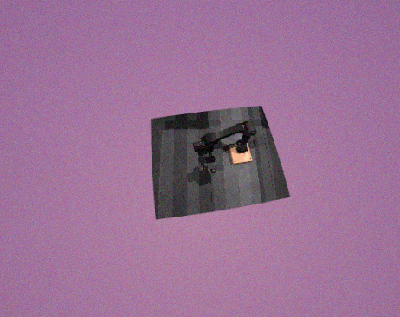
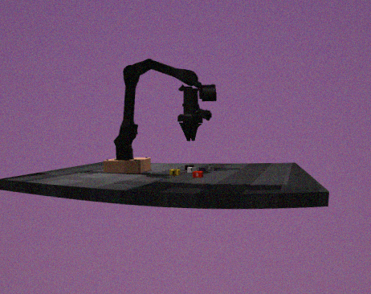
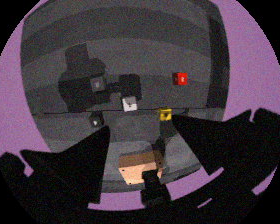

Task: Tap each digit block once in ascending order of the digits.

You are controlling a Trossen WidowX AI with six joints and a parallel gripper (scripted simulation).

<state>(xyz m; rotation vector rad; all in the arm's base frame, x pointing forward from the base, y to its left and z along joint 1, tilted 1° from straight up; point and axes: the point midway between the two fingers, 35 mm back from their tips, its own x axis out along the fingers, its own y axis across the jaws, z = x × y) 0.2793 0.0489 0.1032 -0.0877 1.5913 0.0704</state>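
Now: the white block 10 mm to the left of my gripper tip and 110 mm below it. The rest, counted from my gripper tip: yellow block (40 mm behind, 90 mm to the right, 110 mm below); then black block (40 mm behind, 110 mm to the left, 110 mm below); then grey block (50 mm ahead, 90 mm to the left, 110 mm below).
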